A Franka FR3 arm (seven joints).
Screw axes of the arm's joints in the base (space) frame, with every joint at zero. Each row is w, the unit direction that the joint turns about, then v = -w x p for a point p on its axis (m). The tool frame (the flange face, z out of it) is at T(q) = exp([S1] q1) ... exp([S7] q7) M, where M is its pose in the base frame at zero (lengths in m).
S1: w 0 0 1 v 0 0 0
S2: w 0 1 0 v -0.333 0 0
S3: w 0 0 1 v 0 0 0
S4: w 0 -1 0 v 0.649 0 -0.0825
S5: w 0 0 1 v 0 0 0
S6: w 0 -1 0 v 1.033 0 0
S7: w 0 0 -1 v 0 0.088 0
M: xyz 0.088 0 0.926 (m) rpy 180 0 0 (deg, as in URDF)
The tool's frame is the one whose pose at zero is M.
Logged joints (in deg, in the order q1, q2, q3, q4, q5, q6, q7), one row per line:
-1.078 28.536 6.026 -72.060 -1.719 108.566 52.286
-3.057 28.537 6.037 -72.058 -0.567 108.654 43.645
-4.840 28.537 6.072 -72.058 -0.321 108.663 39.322
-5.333 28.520 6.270 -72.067 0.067 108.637 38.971
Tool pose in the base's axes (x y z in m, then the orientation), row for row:
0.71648 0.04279 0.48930 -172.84 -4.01 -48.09
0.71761 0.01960 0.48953 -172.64 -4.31 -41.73
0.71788 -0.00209 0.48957 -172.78 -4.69 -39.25
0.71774 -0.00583 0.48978 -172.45 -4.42 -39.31
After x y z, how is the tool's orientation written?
As angles about the fixed x, y, z axes (roll, pitch, yaw), in degrees.
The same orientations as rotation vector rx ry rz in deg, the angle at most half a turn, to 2 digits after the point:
-159.80 70.88 -10.04
-163.08 61.71 -10.13
-164.48 58.17 -10.43
-164.09 58.14 -10.19

